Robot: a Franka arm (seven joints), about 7 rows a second.
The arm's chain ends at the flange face. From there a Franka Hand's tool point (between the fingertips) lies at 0.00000 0.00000 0.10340 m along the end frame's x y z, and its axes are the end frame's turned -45 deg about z.
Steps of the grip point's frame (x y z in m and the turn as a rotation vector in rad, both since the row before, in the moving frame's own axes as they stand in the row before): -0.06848 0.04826 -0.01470 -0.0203 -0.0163 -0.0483; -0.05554 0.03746 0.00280 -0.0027 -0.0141 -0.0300; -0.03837 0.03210 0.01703 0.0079 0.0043 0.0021; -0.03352 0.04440 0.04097 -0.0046 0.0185 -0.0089; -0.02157 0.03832 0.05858 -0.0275 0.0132 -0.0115
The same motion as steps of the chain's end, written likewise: -0.01465 0.07988 -0.01466 -0.0259 0.0028 -0.0483; -0.01197 0.06452 0.00281 -0.0119 -0.0081 -0.0300; -0.00417 0.05072 0.01703 0.0086 -0.0025 0.0021; 0.00601 0.05612 0.04099 0.0098 0.0163 -0.0089; 0.00886 0.04132 0.05863 -0.0101 0.0288 -0.0115
